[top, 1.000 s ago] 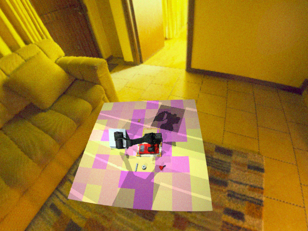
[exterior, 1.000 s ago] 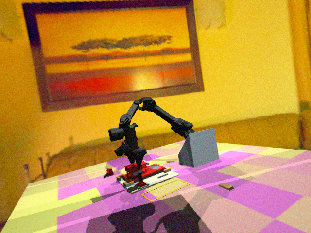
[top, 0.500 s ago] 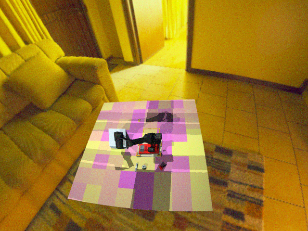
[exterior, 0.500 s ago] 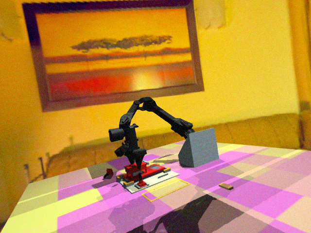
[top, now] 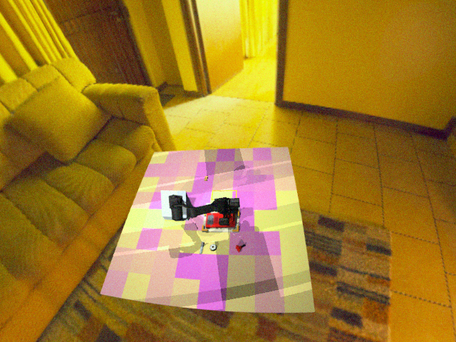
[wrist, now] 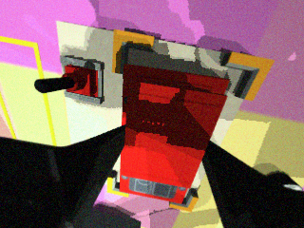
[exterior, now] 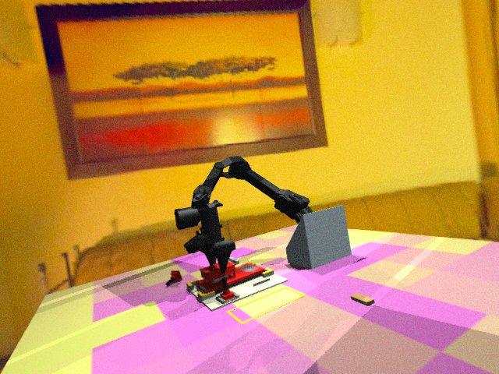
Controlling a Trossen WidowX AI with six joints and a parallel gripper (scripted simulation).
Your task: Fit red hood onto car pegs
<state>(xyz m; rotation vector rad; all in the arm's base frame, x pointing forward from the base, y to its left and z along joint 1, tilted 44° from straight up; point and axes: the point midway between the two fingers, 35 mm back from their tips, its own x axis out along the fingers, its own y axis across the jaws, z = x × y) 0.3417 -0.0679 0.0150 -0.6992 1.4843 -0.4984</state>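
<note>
Right now the jig is 4 cm below my gripper tip, 3 cm behind it and 1 cm to the left of it. Round my gripper tip: red hood 1 cm above; then orange block 36 cm to the left, 22 cm behind, 5 cm below; then grey rod 21 cm to the right, 13 cm behind, 4 cm below.
</note>
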